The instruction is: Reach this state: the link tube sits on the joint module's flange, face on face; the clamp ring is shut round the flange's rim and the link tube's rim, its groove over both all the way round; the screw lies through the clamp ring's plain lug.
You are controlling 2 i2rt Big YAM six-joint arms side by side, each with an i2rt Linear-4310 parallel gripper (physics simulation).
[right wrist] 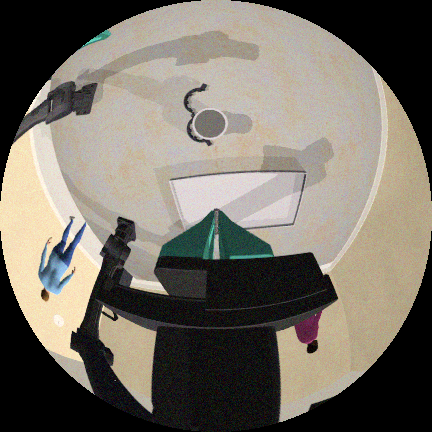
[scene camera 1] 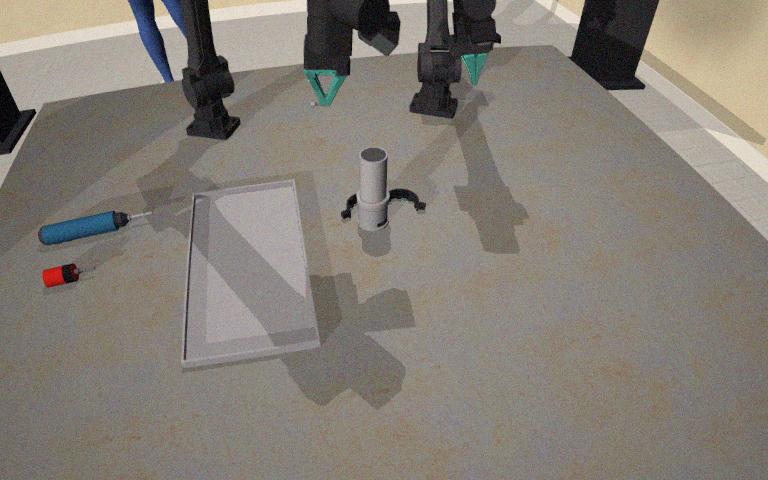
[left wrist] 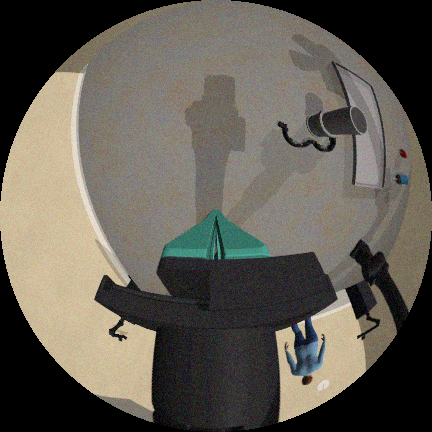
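Seen in the pictures: left gripper, between the fingertips: (scene camera 1: 474, 84) (left wrist: 215, 215); right gripper, between the fingertips: (right wrist: 216, 215) (scene camera 1: 325, 104); left arm's base, origin of its link: (right wrist: 86, 98) (scene camera 1: 433, 107); right arm's base, origin of its link: (right wrist: 126, 227) (scene camera 1: 213, 128) (left wrist: 358, 249).
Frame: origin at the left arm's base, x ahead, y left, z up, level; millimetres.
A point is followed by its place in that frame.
Observation:
The pale link tube (scene camera 1: 373, 178) @(z 126, x 503, y -26 mm) (left wrist: 341, 121) @(z 133, x 461, y -16 mm) stands upright on the joint module (scene camera 1: 372, 218) @(z 32, x 507, y -27 mm) (left wrist: 314, 125) @(z 36, x 459, y -13 mm), rims meeting; fine alignment cannot be told. The black clamp ring (scene camera 1: 404, 194) @(z 10, x 394, y 10 mm) (left wrist: 300, 143) @(z 22, x 399, y -4 mm) (right wrist: 188, 101) @(z 4, x 399, y 1 mm) is spread open behind them in scene camera 1, its two halves to either side, not shut round the rims. My right gripper (scene camera 1: 325, 104) @(z 273, x 518, y -103 mm) (right wrist: 216, 215) @(z 273, x 518, y -103 mm) is shut on the small screw (scene camera 1: 313, 104) @(z 276, x 530, y -120 mm), held sideways at the fingertips, above the table's far part. My left gripper (scene camera 1: 475, 84) @(z 214, x 258, y 114 mm) (left wrist: 215, 215) @(z 214, x 258, y 114 mm) is shut and empty, up at the back right, well away from the ring.
A shallow pale tray (scene camera 1: 266, 226) @(z 4, x 558, y -230 mm) (left wrist: 367, 155) @(z 4, x 544, y -255 mm) (right wrist: 270, 192) @(z 4, x 719, y -154 mm) lies left of the module in scene camera 1. Farther left lie a blue-handled driver (scene camera 1: 84, 227) @(z 33, x 690, y -577 mm) (left wrist: 402, 179) and a shorter red one (scene camera 1: 60, 275) @(z 29, x 809, y -542 mm) (left wrist: 403, 153). Dark arm bases stand at the table's far side.

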